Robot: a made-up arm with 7 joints.
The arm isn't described. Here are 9 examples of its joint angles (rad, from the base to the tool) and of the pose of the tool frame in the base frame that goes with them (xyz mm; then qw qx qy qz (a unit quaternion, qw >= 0)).
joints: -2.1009 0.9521 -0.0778 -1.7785 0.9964 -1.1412 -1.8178
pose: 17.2 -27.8 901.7 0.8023 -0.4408 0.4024 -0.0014
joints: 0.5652 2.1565 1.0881 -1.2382 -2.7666 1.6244 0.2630
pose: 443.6 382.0 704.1 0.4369 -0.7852 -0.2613 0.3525
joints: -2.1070 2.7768 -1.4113 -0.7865 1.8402 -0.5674 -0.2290
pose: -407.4 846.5 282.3 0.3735 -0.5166 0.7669 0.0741
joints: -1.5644 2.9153 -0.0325 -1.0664 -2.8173 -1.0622 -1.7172
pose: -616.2 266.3 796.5 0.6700 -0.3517 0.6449 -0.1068
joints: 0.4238 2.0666 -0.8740 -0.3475 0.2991 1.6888 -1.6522
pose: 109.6 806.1 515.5 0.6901 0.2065 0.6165 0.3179
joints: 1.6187 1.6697 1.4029 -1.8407 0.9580 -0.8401 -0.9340
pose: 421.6 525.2 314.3 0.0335 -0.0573 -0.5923 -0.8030
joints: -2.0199 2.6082 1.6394 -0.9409 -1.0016 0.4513 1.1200
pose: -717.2 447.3 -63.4 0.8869 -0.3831 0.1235 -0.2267
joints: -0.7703 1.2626 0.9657 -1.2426 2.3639 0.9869 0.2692
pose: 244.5 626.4 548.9 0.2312 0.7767 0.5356 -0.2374
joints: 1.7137 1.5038 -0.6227 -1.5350 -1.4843 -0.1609 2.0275
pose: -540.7 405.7 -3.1 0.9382 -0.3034 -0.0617 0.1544
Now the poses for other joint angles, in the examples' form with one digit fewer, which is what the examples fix.
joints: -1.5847 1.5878 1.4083 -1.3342 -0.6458 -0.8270 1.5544
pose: -323 661 496 0.779 -0.036 0.441 0.445
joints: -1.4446 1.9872 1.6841 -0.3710 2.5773 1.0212 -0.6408
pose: -247 781 539 0.780 0.516 0.263 0.238
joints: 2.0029 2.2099 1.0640 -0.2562 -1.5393 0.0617 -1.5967
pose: 347 830 282 0.021 -0.187 0.947 -0.260
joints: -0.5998 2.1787 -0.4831 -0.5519 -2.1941 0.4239 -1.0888
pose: 123 709 693 0.341 0.225 0.901 -0.144
